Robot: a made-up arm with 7 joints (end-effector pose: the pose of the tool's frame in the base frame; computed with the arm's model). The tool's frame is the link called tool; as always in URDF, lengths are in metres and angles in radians. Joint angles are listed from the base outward.
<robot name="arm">
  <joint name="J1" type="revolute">
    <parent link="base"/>
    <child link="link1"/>
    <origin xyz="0 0 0" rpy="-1.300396 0.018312 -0.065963"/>
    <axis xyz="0 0 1"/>
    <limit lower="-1.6" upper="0.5" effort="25" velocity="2.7"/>
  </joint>
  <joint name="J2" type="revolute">
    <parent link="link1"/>
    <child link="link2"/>
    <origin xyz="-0.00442 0.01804 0.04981" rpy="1.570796 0 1.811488"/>
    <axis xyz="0 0 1"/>
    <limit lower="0" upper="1.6" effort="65" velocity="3.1"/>
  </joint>
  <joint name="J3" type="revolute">
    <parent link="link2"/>
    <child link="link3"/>
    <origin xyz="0.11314 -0.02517 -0.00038" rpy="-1.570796 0 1.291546"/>
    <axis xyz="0 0 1"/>
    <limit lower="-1.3" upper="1.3" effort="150" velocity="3"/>
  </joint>
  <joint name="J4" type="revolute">
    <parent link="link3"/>
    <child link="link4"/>
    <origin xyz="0 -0.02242 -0.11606" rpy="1.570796 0 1.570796"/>
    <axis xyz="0 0 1"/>
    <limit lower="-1.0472" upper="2.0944" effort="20" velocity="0.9"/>
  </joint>
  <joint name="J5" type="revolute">
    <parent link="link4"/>
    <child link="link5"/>
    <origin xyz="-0.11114 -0.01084 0.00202" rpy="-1.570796 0 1.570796"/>
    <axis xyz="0 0 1"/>
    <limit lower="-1.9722" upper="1.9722" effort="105" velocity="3.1"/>
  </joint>
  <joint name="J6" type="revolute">
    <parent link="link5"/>
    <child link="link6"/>
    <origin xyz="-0.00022 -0.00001 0.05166" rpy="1.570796 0 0"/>
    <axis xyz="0 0 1"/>
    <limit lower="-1.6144" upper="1.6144" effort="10" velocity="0.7"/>
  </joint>
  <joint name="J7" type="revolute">
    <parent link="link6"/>
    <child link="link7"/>
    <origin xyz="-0.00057 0.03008 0.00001" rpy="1.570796 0 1.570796"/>
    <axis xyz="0 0 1"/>
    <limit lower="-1.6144" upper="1.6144" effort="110" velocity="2.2"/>
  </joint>
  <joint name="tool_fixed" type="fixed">
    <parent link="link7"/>
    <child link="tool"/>
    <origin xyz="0 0 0"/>
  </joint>
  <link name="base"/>
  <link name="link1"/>
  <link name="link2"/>
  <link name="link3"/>
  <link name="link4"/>
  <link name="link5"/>
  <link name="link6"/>
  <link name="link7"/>
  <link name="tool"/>
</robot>
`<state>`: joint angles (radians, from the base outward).
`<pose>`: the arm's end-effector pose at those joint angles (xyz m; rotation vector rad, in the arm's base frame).
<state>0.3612 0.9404 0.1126 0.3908 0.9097 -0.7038 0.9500</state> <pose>0.0375 0.3210 -0.2365 1.4894 -0.2728 -0.1518</pose>
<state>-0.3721 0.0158 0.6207 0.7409 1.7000 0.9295 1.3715</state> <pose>0.1617 0.1565 -0.3490 2.3912 0.3505 1.2449</pose>
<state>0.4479 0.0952 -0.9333 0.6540 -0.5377 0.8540 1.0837</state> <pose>-0.1744 -0.0297 -0.3477 1.0218 1.9685 -0.1336</pose>
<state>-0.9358 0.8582 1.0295 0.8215 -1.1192 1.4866 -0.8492</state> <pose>0.2612 0.3447 -0.0698 -1.3753 -0.0949 -0.9210</pose>
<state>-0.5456 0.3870 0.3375 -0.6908 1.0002 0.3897 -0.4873</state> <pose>0.2072 0.1431 -0.0406 1.1862 -0.3025 0.4445</pose>
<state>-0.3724 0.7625 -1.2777 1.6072 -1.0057 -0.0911 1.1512</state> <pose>0.0732 0.3400 -0.3091 1.5862 0.7221 1.2078</pose>
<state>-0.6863 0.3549 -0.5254 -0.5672 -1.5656 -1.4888 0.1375</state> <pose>0.2203 0.0200 -0.0850 -1.8873 -1.0801 -0.0646</pose>
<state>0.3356 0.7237 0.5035 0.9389 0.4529 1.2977 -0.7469</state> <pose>-0.1062 0.3621 -0.2404 -0.2876 2.4198 0.9412</pose>
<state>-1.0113 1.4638 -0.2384 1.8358 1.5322 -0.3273 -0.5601</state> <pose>0.1174 0.4530 -0.0257 1.3529 2.0772 -0.2410</pose>
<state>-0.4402 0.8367 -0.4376 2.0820 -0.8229 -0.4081 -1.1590</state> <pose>0.0244 0.3778 -0.2435 -0.0437 1.1499 0.0516</pose>
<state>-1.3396 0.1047 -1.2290 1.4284 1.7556 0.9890 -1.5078</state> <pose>0.3862 -0.0267 -0.1683 2.2084 1.5788 0.4133</pose>
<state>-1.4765 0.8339 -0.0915 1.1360 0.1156 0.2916 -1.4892</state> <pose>0.3939 0.2457 0.0249 0.3423 0.5411 -0.9365</pose>
